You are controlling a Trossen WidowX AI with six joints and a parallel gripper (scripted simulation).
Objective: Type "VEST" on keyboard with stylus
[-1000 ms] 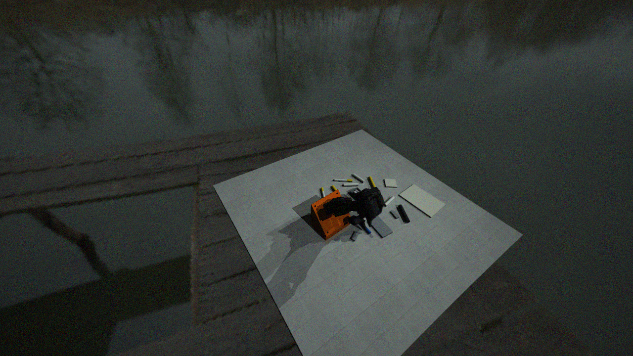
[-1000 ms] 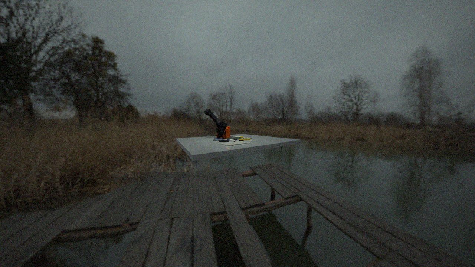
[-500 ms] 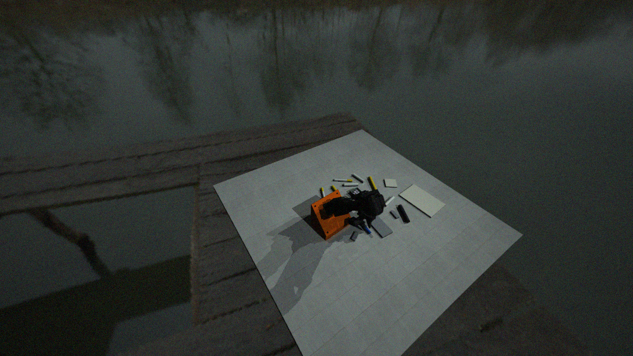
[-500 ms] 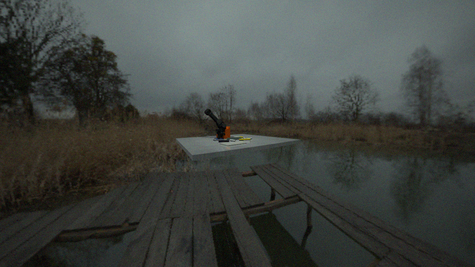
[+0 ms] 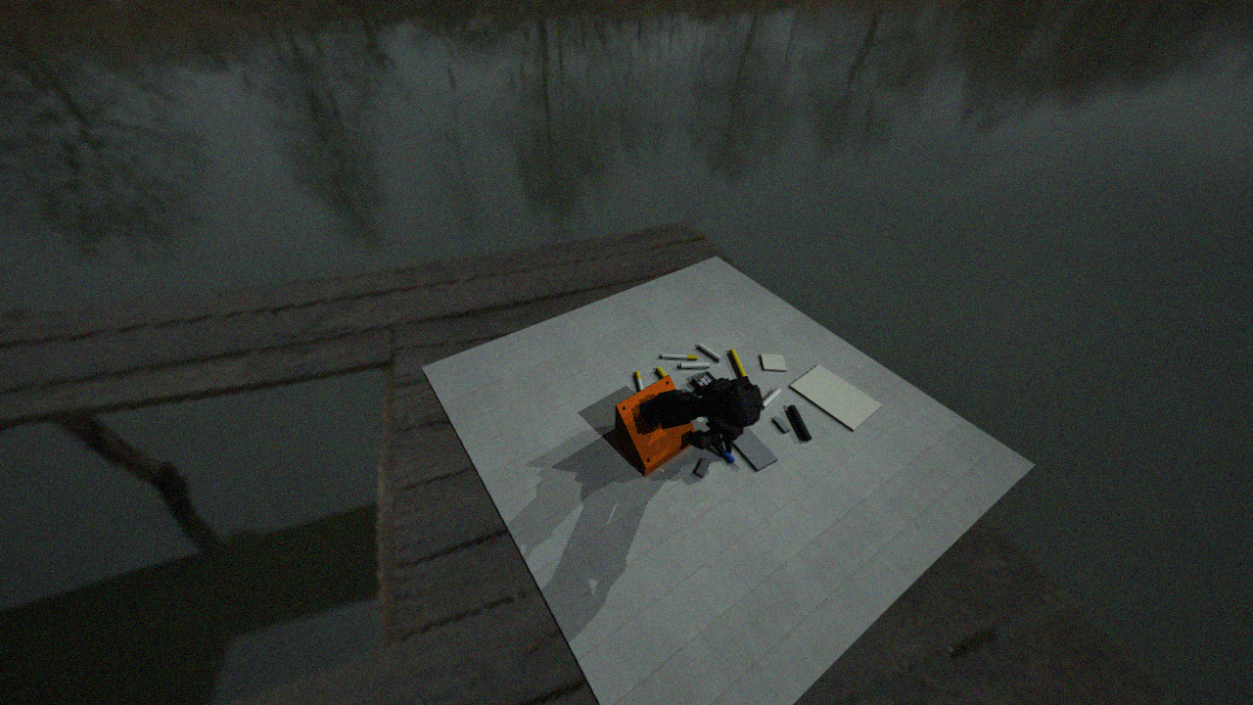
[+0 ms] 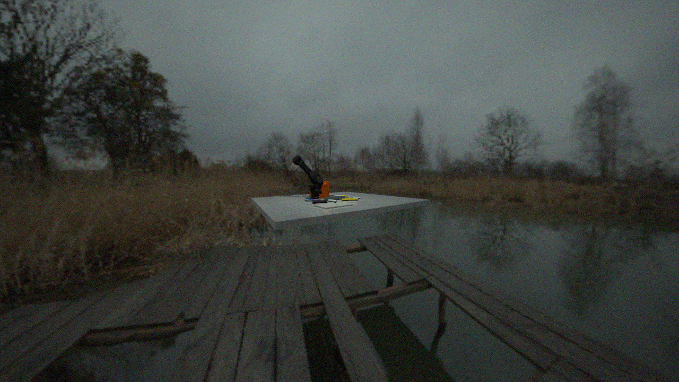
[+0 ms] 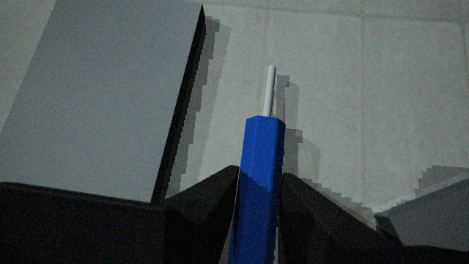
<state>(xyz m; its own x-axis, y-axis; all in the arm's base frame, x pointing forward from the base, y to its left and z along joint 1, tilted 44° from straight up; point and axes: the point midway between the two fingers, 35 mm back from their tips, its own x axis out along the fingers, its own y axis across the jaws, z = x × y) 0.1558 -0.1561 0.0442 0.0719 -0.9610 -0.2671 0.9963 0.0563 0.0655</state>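
Now: the grey plate 8 cm ahead of my gripper tip and 2 cm to the right of it. From my gripper tip the other things lie so: blue stylus: 1 cm to the right; then yellow stick: 30 cm to the left, 3 cm ahead; then black bar: 26 cm ahead, 3 cm to the right.
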